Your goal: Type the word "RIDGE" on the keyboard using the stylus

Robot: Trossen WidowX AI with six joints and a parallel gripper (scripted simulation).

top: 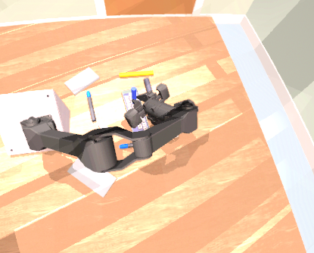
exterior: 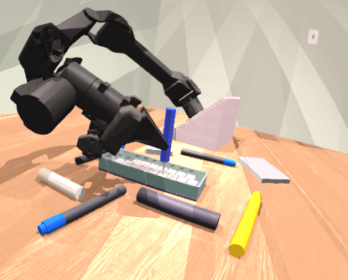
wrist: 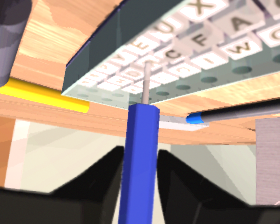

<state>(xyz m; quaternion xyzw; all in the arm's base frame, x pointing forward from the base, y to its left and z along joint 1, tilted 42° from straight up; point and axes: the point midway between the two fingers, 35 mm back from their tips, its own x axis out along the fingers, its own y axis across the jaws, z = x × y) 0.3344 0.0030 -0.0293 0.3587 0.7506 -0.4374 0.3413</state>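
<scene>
The dark cylinder lies 80 mm ahead of my gripper tip, 60 mm to the left of it and 60 mm below it. Round my gripper tip: yellow cylinder: 40 mm ahead, 160 mm to the left, 60 mm below; then blue stylus: 10 mm below; then stylus tip: 50 mm below.
</scene>
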